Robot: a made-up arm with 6 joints.
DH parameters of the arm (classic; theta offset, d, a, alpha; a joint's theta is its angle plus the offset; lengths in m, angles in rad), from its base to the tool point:
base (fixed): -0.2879 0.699 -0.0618 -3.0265
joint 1: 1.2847 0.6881 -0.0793 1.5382
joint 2: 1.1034 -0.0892 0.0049 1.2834
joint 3: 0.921 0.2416 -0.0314 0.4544
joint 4: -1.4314 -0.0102 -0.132 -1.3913
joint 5: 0 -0.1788 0.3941 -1.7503
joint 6: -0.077 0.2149 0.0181 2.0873
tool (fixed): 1.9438 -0.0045 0 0
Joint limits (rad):
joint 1: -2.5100..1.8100
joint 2: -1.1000..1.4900
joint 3: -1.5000..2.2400
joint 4: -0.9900..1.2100
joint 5: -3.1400..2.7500
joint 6: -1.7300..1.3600
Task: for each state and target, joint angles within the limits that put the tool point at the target. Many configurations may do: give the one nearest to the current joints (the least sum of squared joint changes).
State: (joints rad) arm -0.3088 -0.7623 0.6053 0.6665 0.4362 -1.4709
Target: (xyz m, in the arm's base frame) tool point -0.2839 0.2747 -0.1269
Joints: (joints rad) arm -0.1993 -0.7780 0.5714 0.6849 0.6189 -1.4535
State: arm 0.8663 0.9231 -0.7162 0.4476 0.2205 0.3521
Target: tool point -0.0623 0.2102 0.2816
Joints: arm 0.8526 1.4412 -0.9586 0.1363 0.4441 0.3623
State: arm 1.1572 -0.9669 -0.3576 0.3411 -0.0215 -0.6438
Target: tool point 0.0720 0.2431 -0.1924
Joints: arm 1.5413 -1.1000 -0.5737 0.9051 0.5704 -0.6950
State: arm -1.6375 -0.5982 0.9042 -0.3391 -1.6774 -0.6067
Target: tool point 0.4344 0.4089 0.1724
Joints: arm -2.2537 -0.2766 1.3002 -0.1298 -1.6230 -0.6022
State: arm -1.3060 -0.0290 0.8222 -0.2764 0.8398 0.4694
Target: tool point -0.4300 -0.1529 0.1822
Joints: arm -1.2749 -0.0578 0.8151 -0.2908 0.9944 0.4710
